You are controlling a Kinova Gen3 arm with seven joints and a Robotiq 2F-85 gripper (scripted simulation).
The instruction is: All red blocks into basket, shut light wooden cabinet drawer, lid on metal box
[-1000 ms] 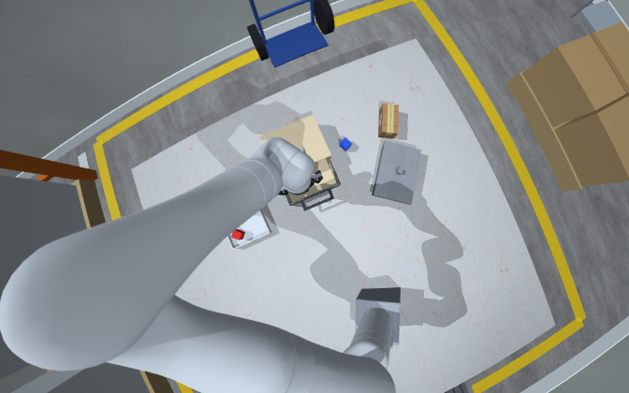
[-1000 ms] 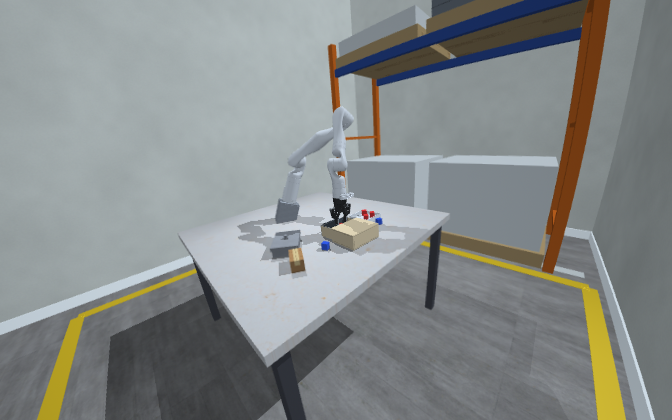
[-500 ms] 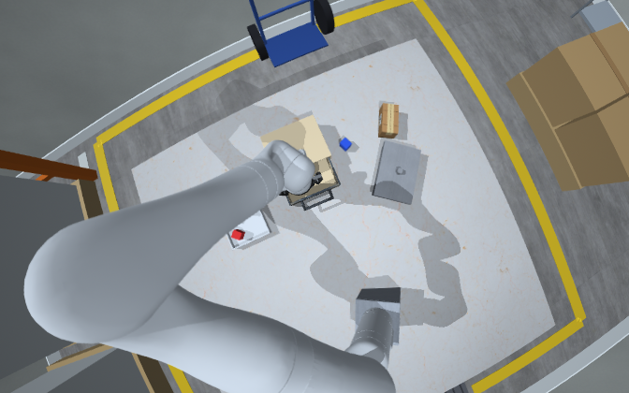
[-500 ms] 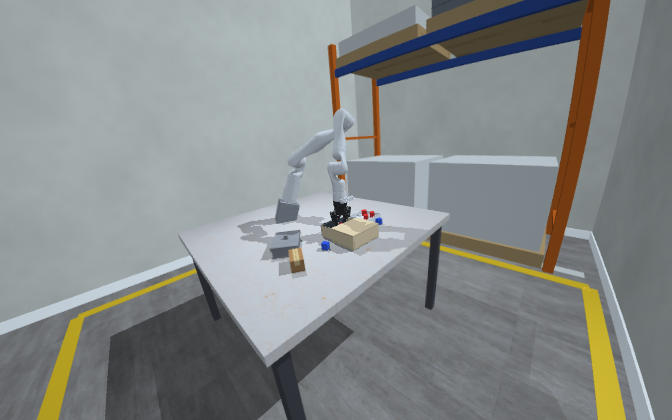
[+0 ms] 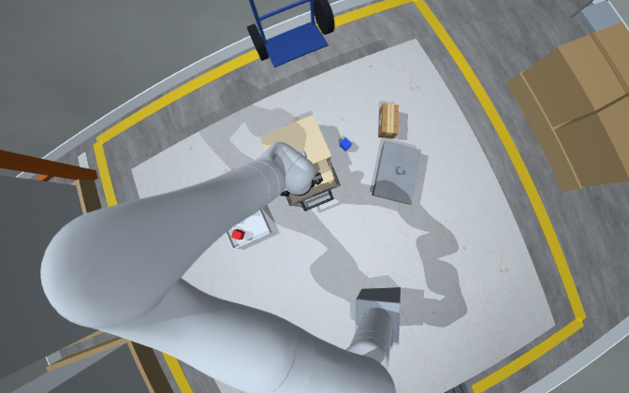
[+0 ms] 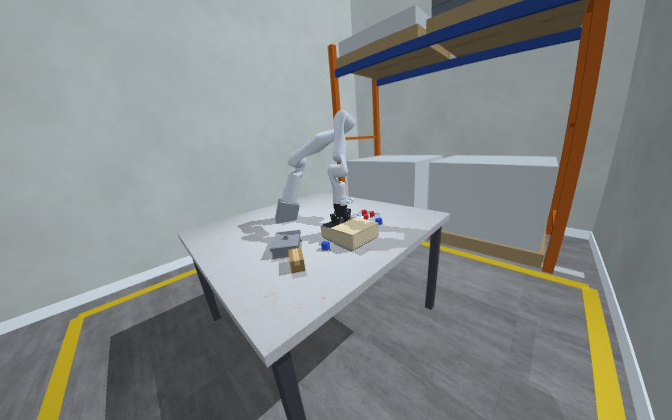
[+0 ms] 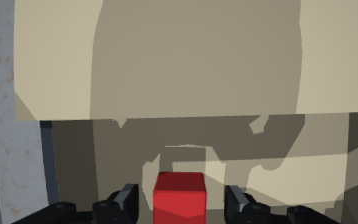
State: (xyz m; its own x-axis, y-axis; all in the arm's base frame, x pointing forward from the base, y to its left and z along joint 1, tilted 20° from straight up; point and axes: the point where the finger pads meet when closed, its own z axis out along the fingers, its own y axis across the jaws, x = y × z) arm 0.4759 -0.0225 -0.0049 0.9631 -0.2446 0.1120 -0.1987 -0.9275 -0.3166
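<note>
Now: hand 3 cm to the left of the drawer and 1 cm short of it. The rest, counted from my hand: basket 24 cm to the left, 2 cm below, 1 cm ahead; light wooden cabinet 7 cm ahead, 4 cm to the right; lid 30 cm to the right, 12 cm behind, 1 cm above.
</note>
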